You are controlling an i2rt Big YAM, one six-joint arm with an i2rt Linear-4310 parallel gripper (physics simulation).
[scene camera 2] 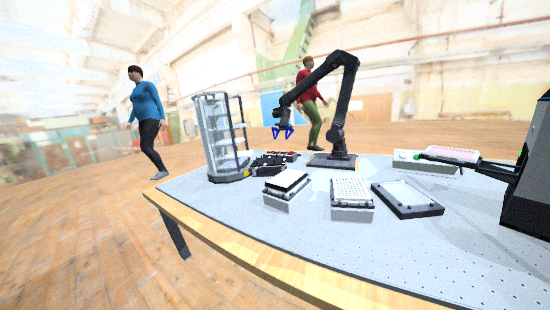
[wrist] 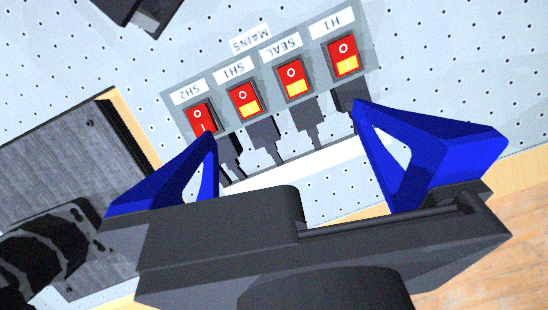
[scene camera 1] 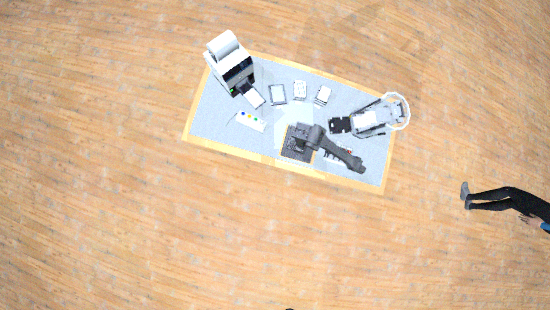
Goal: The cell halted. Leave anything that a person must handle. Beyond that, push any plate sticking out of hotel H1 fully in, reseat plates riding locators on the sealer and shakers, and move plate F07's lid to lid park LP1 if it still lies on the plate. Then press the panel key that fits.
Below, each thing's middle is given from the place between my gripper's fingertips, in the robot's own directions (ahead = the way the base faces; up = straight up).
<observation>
Right now my hand is 300 mm short of the plate hotel (scene camera 2: 216, 113), 130 mm to the left of it and 90 mm below it. From my hand the other things lie so: plate sealer (scene camera 2: 524, 187) (260 mm ahead, 880 mm to the left, 10 mm above).
</observation>
